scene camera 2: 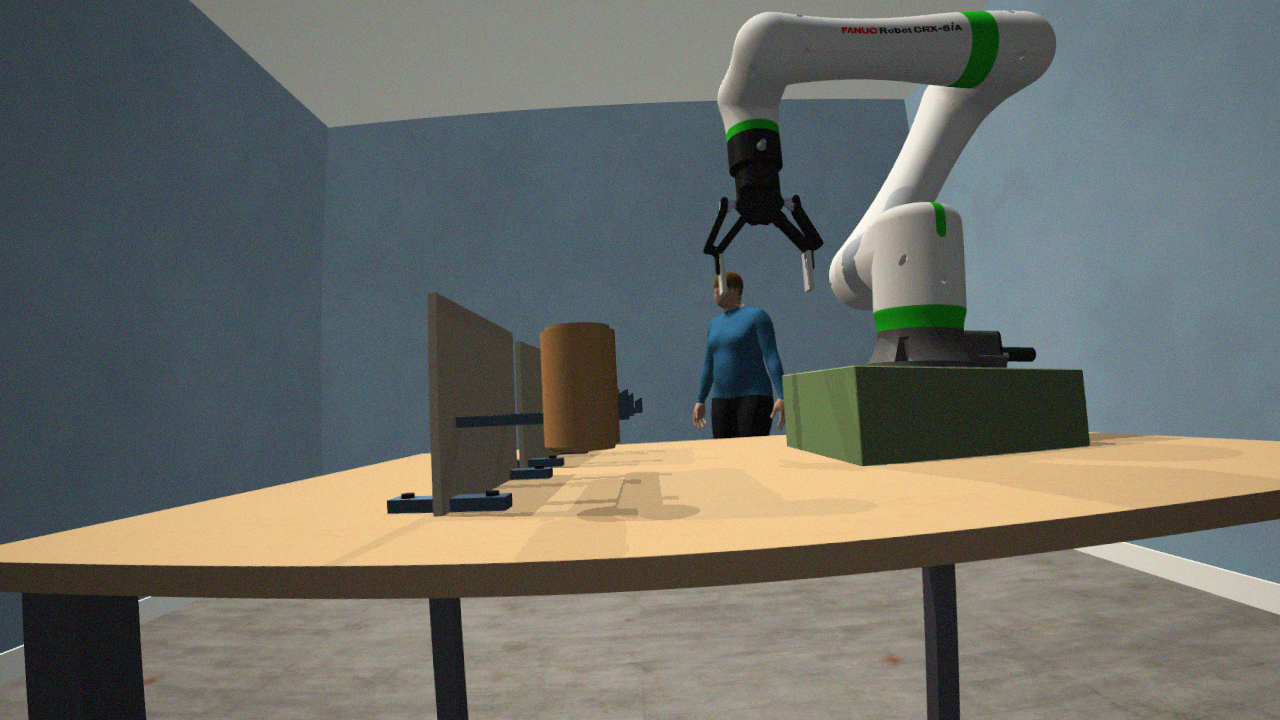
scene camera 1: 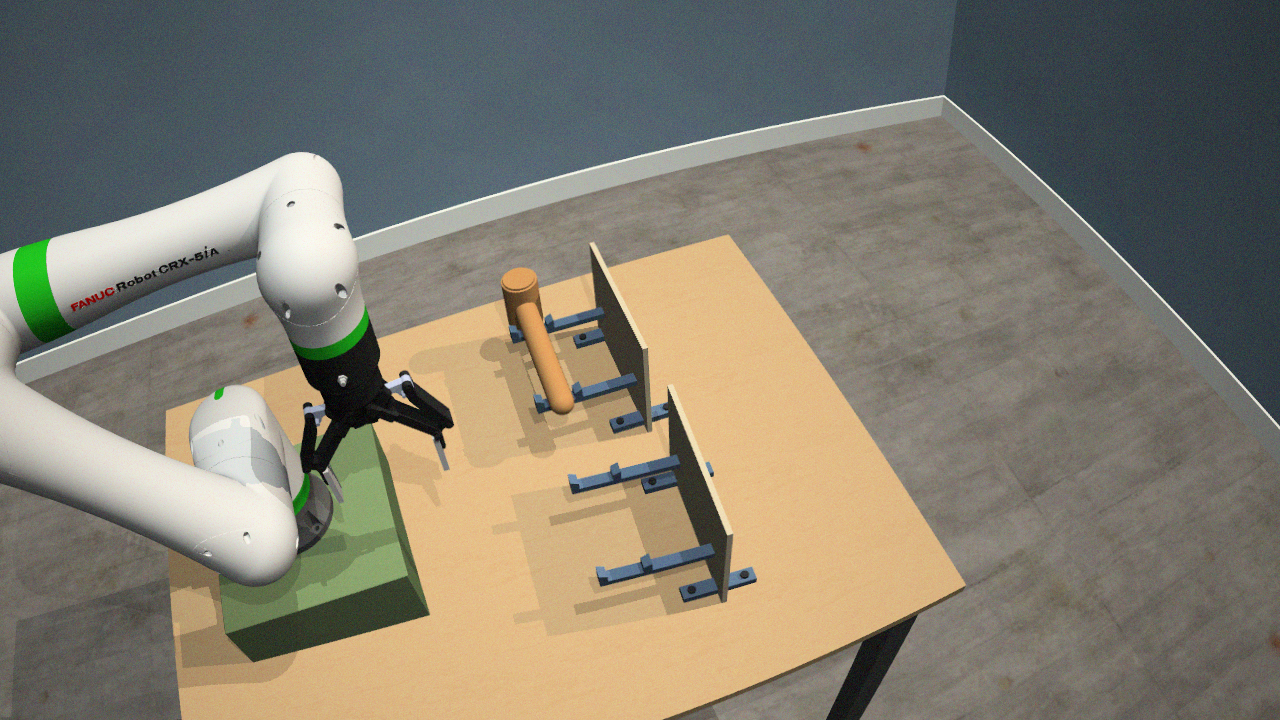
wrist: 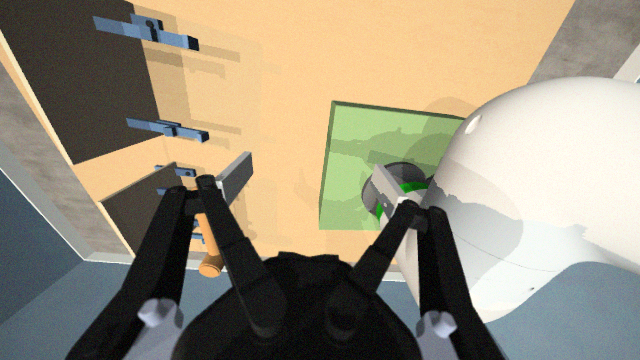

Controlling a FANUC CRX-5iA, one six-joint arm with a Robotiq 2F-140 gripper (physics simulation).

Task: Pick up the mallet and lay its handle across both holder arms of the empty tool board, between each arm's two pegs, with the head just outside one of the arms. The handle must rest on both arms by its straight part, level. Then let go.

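Seen in the pictures: gripper, between the fingertips: [scene camera 2: 767,291] [scene camera 1: 391,478] [wrist: 313,168]; arm's base, origin of its link: [scene camera 2: 920,372].
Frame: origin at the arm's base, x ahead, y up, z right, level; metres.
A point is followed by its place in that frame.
The orange mallet [scene camera 1: 544,353] {x 0.452, y 0.013, z -0.179 m} [scene camera 2: 580,386] {x 0.441, y -0.007, z -0.364 m} [wrist: 211,266] {x 0.436, y 0.042, z -0.308 m} lies across both arms of the far tool board [scene camera 1: 622,331] {x 0.578, y 0.027, z -0.169 m} [scene camera 2: 472,367] {x 0.575, y 0.024, z -0.237 m} [wrist: 142,205] {x 0.579, y 0.021, z -0.127 m}, with its head outside the arm farther back in scene camera 1. The empty tool board [scene camera 1: 702,492] {x 0.588, y 0.040, z 0.166 m} [scene camera 2: 529,385] {x 0.592, y 0.017, z 0.047 m} [wrist: 90,85] {x 0.589, y 0.012, z 0.125 m} stands beside it. Its two blue arms, one [scene camera 1: 624,474] {x 0.509, y -0.028, z 0.055 m} [wrist: 167,130] {x 0.498, y -0.013, z 0.056 m} nearer the mallet and the other [scene camera 1: 657,562] {x 0.508, y -0.027, z 0.213 m} [wrist: 145,32] {x 0.492, y -0.013, z 0.214 m} farther away, carry nothing. My gripper [scene camera 1: 388,469] {x 0.198, y 0.153, z 0.100 m} [scene camera 2: 765,274] {x 0.198, y 0.153, z 0.100 m} [wrist: 313,168] {x 0.198, y 0.153, z 0.100 m} is open and empty, pointing down, high above the table between the boards and the robot base. In the wrist view a finger partly hides the mallet.
The green base block [scene camera 1: 331,582] {x 0.055, y 0.006, z 0.138 m} [scene camera 2: 975,411] {x 0.003, y -0.056, z -0.140 m} [wrist: 345,165] {x 0.127, y 0.010, z 0.048 m} carries the robot at the side of the table [scene camera 1: 465,644] {x 0.214, y -0.110, z 0.221 m} [scene camera 2: 268,528] {x 0.704, y -0.110, z -0.373 m} [wrist: 400,50] {x 0.047, y -0.110, z 0.278 m} opposite the boards. The white arm [wrist: 530,190] {x 0.048, y 0.233, z 0.147 m} fills the right of the wrist view. A person [scene camera 2: 741,353] in blue stands beyond the table.
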